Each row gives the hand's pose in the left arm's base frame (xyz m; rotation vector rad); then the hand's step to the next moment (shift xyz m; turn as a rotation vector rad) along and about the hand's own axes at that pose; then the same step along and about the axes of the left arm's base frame.
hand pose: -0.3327 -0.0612 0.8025 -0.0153 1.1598 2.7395
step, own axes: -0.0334 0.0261 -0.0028 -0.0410 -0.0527 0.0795
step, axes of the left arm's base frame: 0.0287 -0.0248 0.0191 0.0531 0.0867 0.0210
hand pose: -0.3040 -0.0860 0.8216 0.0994 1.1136 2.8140
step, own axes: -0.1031 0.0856 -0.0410 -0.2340 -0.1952 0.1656
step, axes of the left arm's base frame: 0.0911 -0.1031 0.0268 0.2648 0.2232 -0.0176
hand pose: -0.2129 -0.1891 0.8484 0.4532 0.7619 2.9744
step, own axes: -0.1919 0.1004 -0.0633 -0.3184 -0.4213 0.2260
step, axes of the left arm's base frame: 0.1688 -0.1384 -0.0571 0.3550 0.4409 -0.0975
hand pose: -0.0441 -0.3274 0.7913 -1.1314 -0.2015 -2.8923
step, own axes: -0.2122 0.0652 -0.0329 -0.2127 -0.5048 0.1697
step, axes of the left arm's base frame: 0.1387 -0.0731 -0.1605 0.2332 0.5184 -0.0760
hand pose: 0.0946 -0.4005 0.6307 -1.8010 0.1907 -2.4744
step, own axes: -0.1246 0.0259 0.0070 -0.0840 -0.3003 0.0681
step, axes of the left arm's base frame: 0.0447 -0.0094 -0.1190 0.0944 0.3045 -0.0151
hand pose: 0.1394 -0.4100 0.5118 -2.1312 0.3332 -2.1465
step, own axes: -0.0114 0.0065 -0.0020 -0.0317 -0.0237 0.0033
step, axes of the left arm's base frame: -0.0023 -0.0036 -0.0126 0.0058 0.0298 -0.0256
